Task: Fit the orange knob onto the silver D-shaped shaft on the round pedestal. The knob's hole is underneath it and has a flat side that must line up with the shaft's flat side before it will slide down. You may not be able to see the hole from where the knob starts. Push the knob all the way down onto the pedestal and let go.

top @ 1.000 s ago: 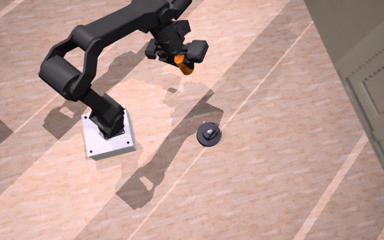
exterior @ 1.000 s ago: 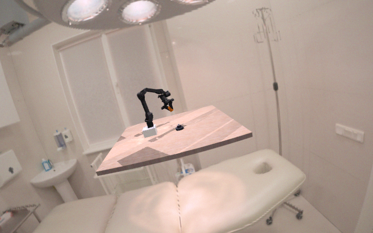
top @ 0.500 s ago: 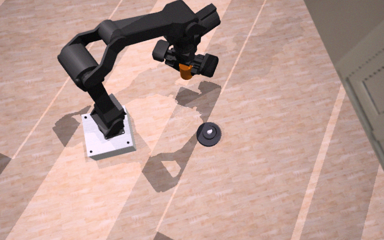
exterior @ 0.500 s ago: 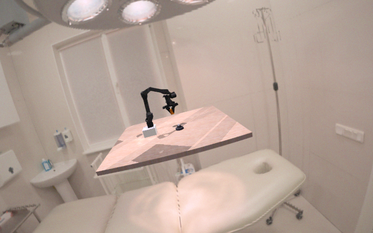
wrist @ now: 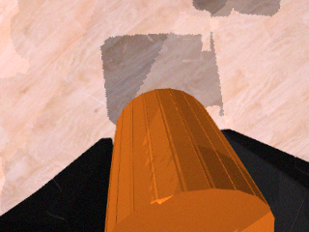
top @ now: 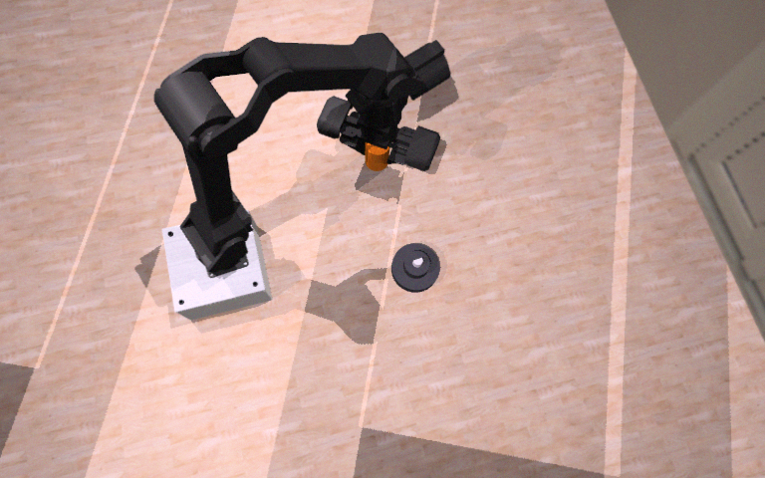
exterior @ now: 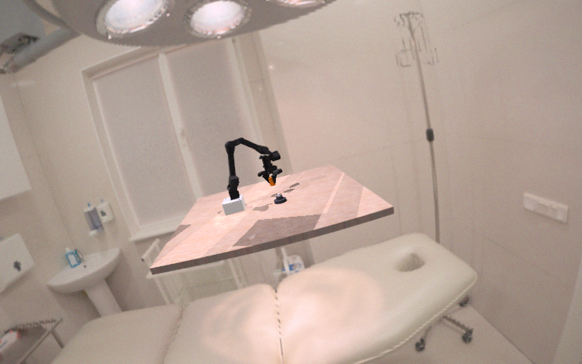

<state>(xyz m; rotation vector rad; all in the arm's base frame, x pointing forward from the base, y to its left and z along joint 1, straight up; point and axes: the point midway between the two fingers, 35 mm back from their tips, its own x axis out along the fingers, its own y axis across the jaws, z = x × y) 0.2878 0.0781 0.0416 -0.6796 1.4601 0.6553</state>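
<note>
The round pedestal is 190 mm to the right of my gripper tip, 60 mm below it and 10 mm ahead of it. The rest, counted from my gripper tip: orange knob 30 mm above.
</note>
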